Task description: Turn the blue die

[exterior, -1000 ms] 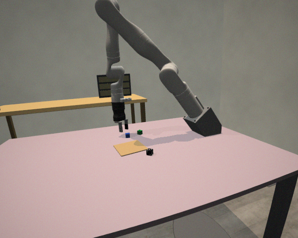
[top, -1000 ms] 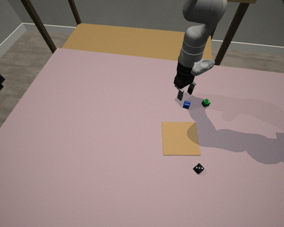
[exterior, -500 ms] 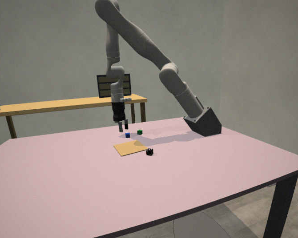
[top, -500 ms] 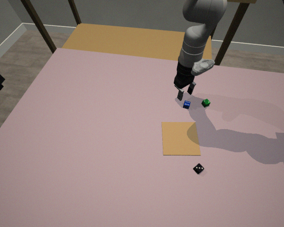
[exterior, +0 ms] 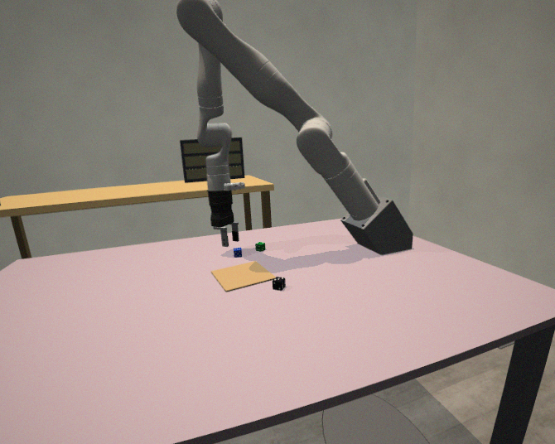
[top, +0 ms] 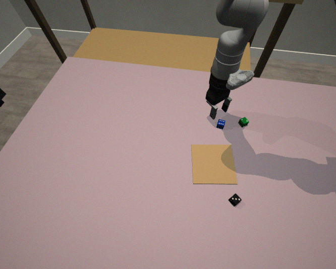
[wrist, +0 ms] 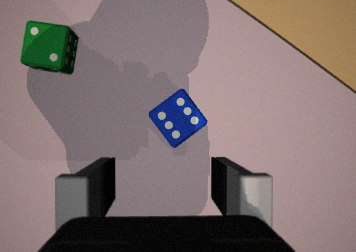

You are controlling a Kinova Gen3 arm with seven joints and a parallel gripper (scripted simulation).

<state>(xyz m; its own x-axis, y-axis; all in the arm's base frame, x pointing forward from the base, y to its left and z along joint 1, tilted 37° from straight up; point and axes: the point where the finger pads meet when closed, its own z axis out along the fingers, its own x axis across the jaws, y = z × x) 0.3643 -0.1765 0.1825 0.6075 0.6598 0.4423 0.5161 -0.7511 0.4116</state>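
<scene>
The blue die lies 1 cm behind my hand, 3 cm to the left of it and 4 cm below it. Also, from my hand: tan mat: 1 cm ahead, 18 cm to the left, 5 cm below; then black die: 5 cm behind, 30 cm to the left, 4 cm below; then green die: 10 cm behind, 1 cm to the left, 4 cm below.
</scene>
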